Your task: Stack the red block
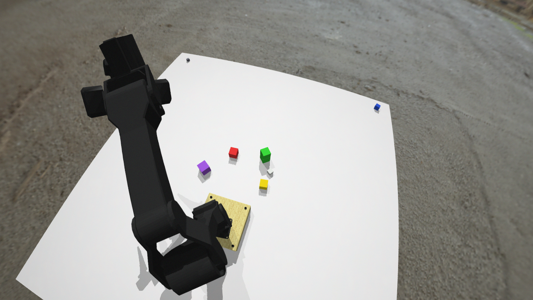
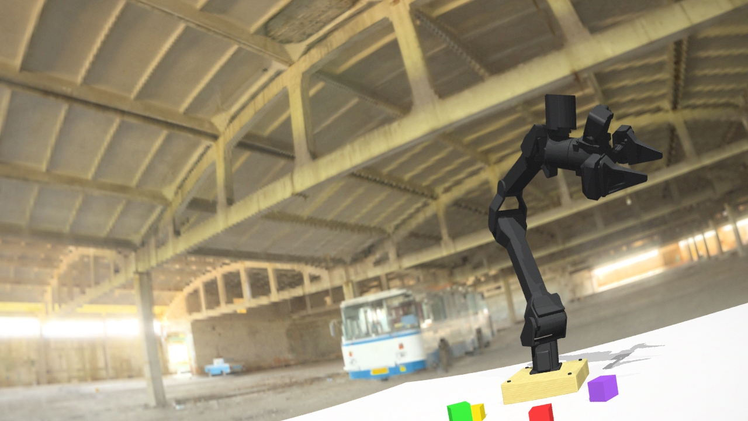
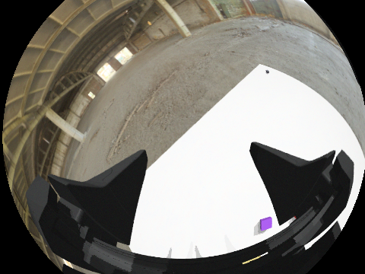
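Now: the red block 60 mm ahead of my gripper tip, 260 mm to the right of it and 320 mm below it. Round my gripper tip: small dark ball (620 mm ahead, 170 mm to the left, 330 mm below); then yellow block (50 mm behind, 400 mm to the right, 320 mm below); then purple block (30 mm behind, 170 mm to the right, 320 mm below).
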